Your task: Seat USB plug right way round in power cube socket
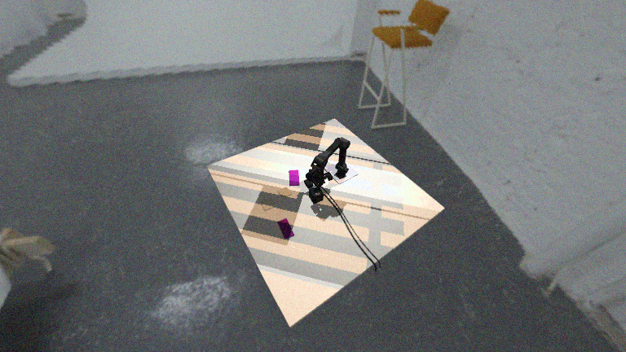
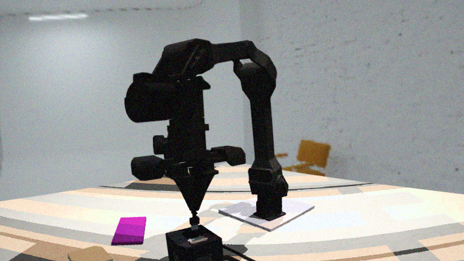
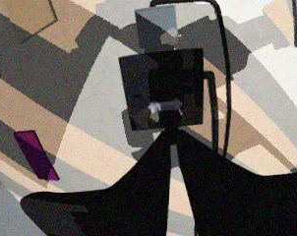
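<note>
The usb plug lies 20 mm below my gripper tip. From my gripper tip the other things lie so: magenta block (260 mm to the right, 130 mm below, 60 mm ahead); usb socket (60 mm below).
</note>
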